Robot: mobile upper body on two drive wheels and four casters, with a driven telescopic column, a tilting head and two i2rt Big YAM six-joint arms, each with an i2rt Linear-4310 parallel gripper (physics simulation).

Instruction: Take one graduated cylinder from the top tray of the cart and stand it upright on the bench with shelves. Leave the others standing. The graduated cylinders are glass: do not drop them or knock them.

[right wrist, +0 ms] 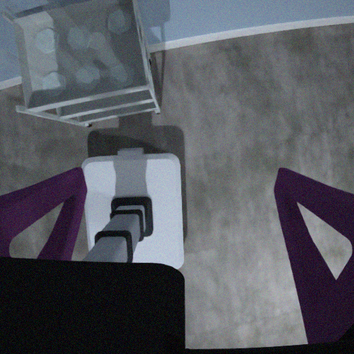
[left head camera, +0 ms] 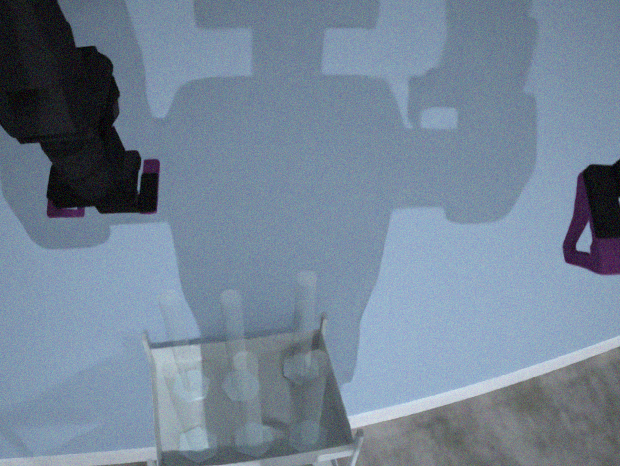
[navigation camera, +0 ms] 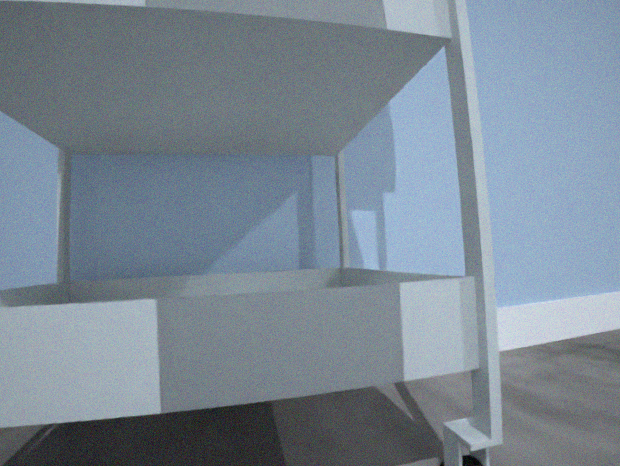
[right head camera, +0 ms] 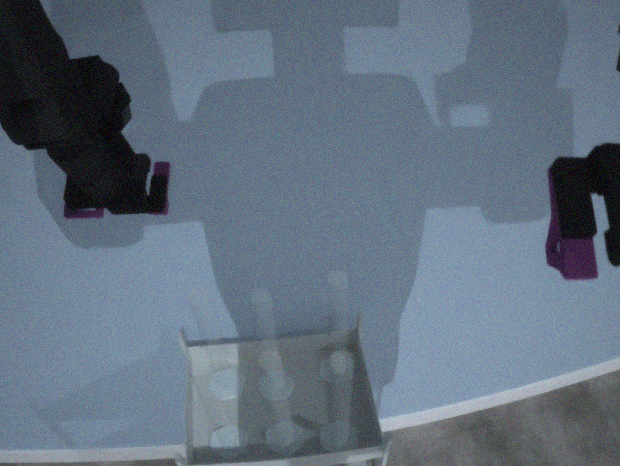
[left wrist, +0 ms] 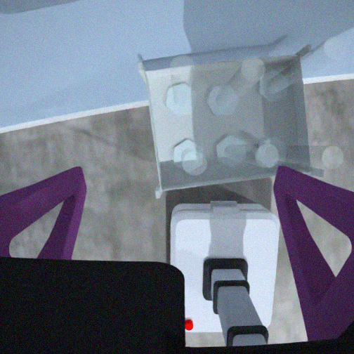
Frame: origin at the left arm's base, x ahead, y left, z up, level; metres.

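Seen in the pictures: left gripper, between the fingertips: (left head camera: 116,210) (right head camera: 134,211); right gripper, between the fingertips: (left head camera: 614,252) (right head camera: 607,254).
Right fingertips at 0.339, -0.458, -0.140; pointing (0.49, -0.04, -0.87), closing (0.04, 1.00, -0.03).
A point is followed by its place in that frame, as x, y, z.
Several clear graduated cylinders (left head camera: 230,313) @(0.748, -0.128, -0.680) (right head camera: 263,315) @(0.749, -0.133, -0.689) (left wrist: 267,155) (right wrist: 87,75) stand upright in two rows in the top tray of the pale cart (left head camera: 154,400) @(0.698, 0.072, -0.942) (right head camera: 188,400) @(0.691, 0.071, -0.945) (left wrist: 154,130) (right wrist: 90,102) (navigation camera: 473,200) @(0.562, -0.378, -1.397). Their glass is faint and overlaps in the head views. My left gripper (left head camera: 106,207) @(0.621, -0.002, -0.318) (right head camera: 125,210) @(0.621, -0.002, -0.318) (left wrist: 179,176) is open and empty, above and apart from the cart. My right gripper (right head camera: 598,265) @(0.339, -0.458, -0.140) (right wrist: 180,178) is open and empty, off to the right of the cart; part of it is cut off in the left head view. The bench with shelves does not show.
My white base (left wrist: 195,300) (right wrist: 167,200) and grey column (left wrist: 237,307) (right wrist: 117,240) stand close to the cart's near side. A blue wall (left head camera: 476,300) @(1.022, -0.822, -1.006) (navigation camera: 546,150) @(1.031, -0.875, -1.209) with a white skirting (navigation camera: 561,318) @(1.015, -0.860, -1.606) rises behind the cart. Grey floor (right wrist: 250,110) extends right of the cart.
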